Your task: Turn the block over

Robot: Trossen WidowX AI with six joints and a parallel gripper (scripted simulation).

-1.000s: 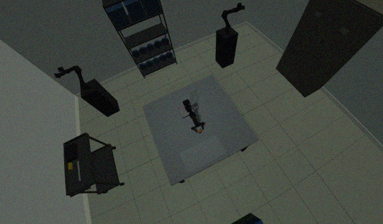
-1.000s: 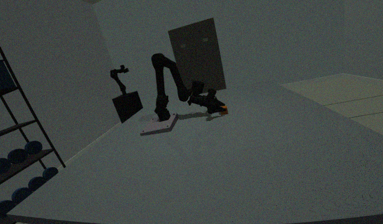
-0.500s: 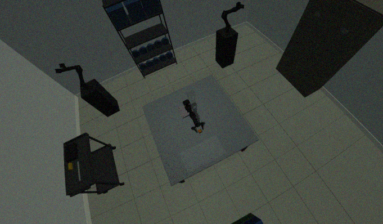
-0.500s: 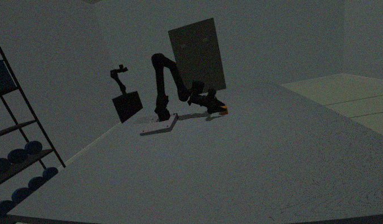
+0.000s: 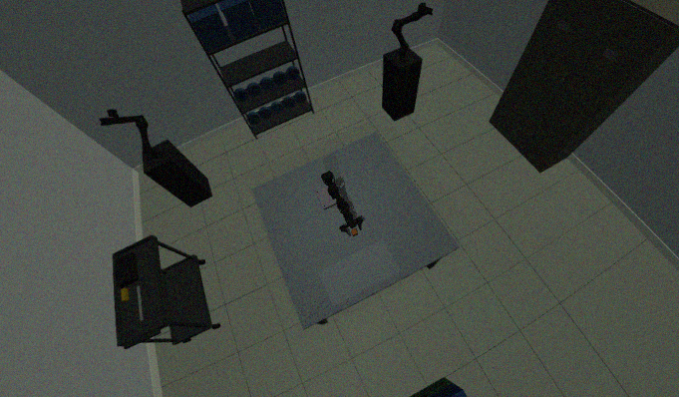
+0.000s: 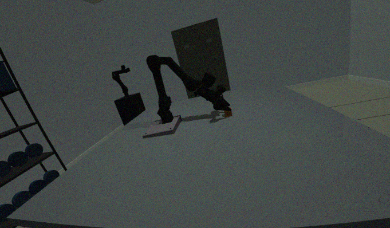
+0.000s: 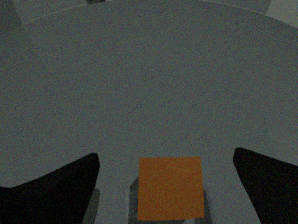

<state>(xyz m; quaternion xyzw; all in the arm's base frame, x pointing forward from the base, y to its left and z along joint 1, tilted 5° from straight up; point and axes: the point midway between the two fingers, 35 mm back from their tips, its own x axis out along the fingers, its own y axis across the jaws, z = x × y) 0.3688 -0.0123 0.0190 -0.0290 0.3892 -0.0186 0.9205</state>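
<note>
Right now the orange block is 30 mm behind my gripper tip and 20 mm below it.
</note>
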